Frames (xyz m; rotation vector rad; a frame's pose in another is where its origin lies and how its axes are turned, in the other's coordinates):
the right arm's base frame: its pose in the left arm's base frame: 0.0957 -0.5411 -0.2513 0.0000 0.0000 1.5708
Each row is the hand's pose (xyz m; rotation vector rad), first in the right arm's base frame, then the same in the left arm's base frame.
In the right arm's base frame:
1: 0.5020 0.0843 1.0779 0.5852 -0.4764 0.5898
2: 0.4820 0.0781 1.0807 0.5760 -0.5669 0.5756
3: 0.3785 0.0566 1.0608 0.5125 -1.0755 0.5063
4: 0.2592 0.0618 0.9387 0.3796 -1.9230 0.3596
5: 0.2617 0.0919 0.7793 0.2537 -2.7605 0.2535
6: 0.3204 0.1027 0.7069 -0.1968 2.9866 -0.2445
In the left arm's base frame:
1: 0.0114 -0.0391 0.8266 0.9024 0.0925 2.0693
2: 0.0176 -0.0591 0.8294 0.9688 0.0077 2.0419
3: 0.0391 -0.1626 0.8095 1.3248 -0.4697 1.8512
4: 0.0339 -0.2819 0.6874 1.8418 -1.2346 1.3193
5: 0.0038 -0.2794 0.5280 2.2772 -1.8939 0.5719
6: -0.0070 -0.2207 0.4556 -2.2023 1.9300 -0.0250

